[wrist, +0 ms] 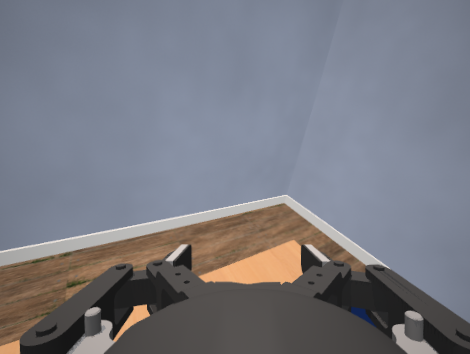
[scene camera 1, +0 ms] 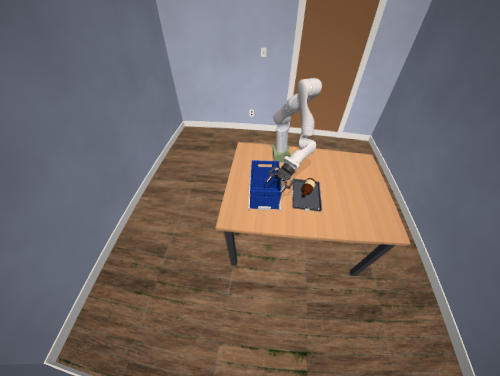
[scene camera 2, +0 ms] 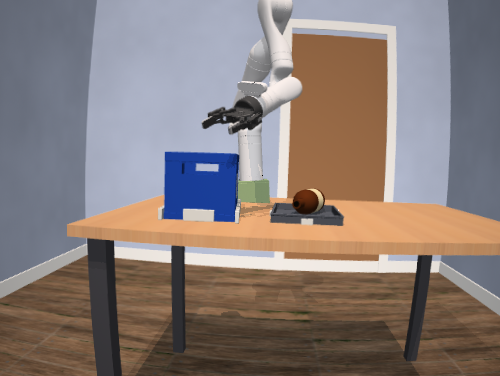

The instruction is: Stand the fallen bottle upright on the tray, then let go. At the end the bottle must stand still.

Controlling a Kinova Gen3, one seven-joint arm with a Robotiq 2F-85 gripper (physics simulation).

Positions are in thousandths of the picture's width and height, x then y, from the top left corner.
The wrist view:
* gripper: 522,727
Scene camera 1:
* blue divided crate: 525,515
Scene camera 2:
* gripper: 431,342
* dark grey tray: 563,565
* blue divided crate: 371,501
